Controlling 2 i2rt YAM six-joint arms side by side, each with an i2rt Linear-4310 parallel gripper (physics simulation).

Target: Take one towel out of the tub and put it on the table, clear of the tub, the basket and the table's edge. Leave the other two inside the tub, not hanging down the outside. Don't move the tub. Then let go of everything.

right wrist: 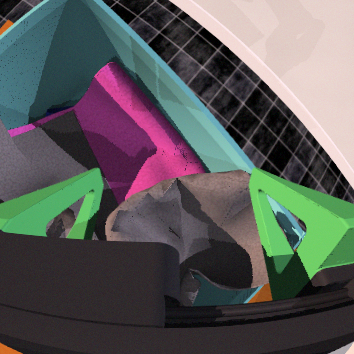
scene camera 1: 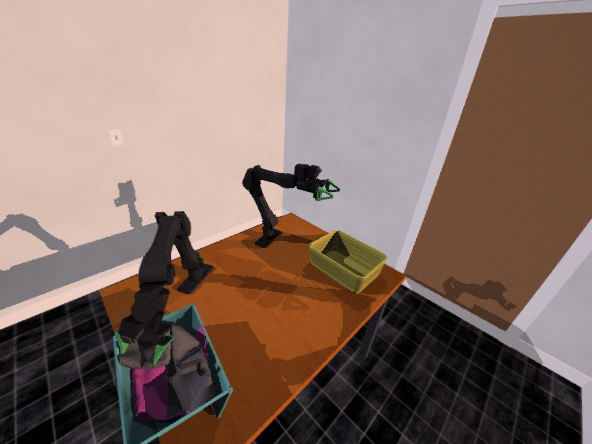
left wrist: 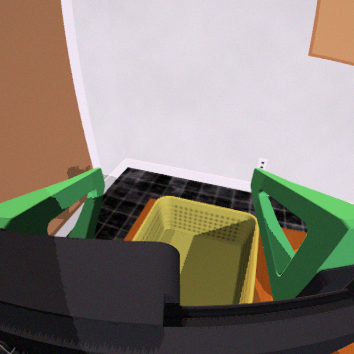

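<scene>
A teal tub [scene camera 1: 124, 400] [right wrist: 210, 150] stands at the lower left of scene camera 1 with rumpled towels inside. A magenta towel [scene camera 1: 145, 392] [right wrist: 135, 115] lies beside grey cloth [scene camera 1: 192, 382] [right wrist: 30, 155]. Brownish-grey cloth [scene camera 1: 142, 359] [right wrist: 220, 200] is bunched high near the tub's rim; I cannot tell where one grey towel ends. My right gripper [scene camera 1: 140, 356] [right wrist: 175, 175] is open and empty, low over this bunched cloth, its fingers on either side. My left gripper [scene camera 1: 334, 193] [left wrist: 177, 175] is open and empty, high above the table beyond the basket.
A yellow basket [scene camera 1: 334, 272] [left wrist: 210, 215] stands empty on the wooden table [scene camera 1: 285, 332] near its right end. The table's front edge runs diagonally from the basket's side down past the tub. A dark tiled floor [scene camera 1: 425, 380] lies beyond it. Walls stand behind the arms.
</scene>
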